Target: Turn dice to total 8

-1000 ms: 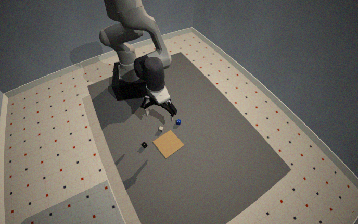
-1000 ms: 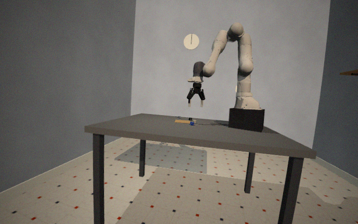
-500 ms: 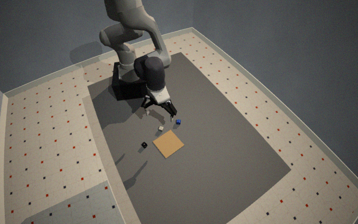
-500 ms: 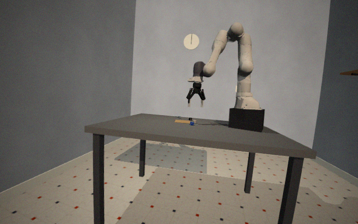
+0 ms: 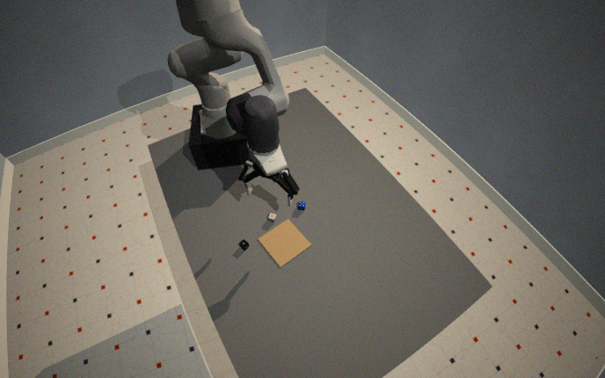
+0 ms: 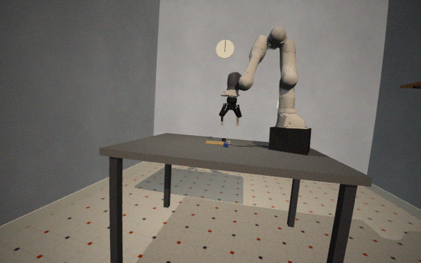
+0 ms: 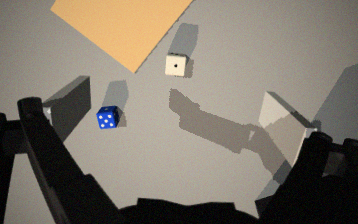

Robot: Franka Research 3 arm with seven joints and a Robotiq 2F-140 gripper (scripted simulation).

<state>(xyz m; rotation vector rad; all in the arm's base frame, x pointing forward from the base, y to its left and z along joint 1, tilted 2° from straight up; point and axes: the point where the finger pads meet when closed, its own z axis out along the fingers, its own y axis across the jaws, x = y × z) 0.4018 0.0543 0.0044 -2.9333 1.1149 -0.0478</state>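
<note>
The white die is 140 mm below my hand. Also, from my hand: blue die: 120 mm to the left, 140 mm below; black die: 70 mm ahead, 130 mm to the right, 140 mm below; tan mat: 110 mm ahead, 150 mm below.
</note>
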